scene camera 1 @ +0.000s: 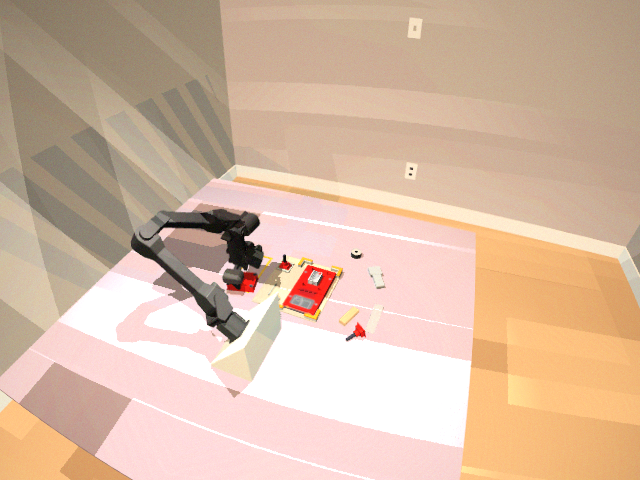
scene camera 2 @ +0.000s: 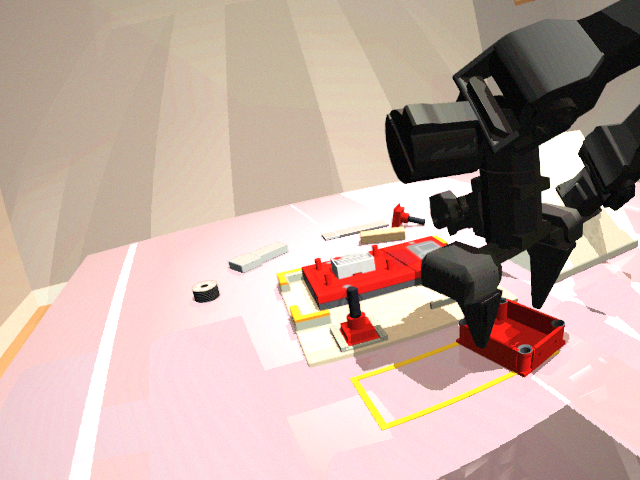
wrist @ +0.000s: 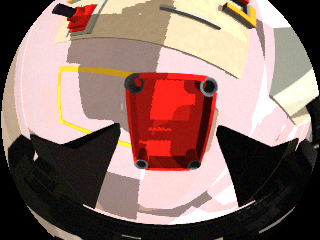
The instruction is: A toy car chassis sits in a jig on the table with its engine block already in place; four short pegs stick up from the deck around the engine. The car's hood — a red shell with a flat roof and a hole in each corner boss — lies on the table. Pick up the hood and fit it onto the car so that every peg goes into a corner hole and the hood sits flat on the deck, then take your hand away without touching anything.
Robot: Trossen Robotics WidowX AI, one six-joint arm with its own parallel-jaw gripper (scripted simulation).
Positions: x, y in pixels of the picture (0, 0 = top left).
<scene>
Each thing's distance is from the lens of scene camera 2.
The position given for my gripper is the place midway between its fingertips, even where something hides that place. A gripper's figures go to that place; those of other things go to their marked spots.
my gripper (scene camera 2: 510, 326): 44 cm
red hood (scene camera 2: 522, 338): 46 cm
engine block (scene camera 2: 344, 266): 57 cm
The marked spots on the engine block and the red hood are 25 cm apart.
</scene>
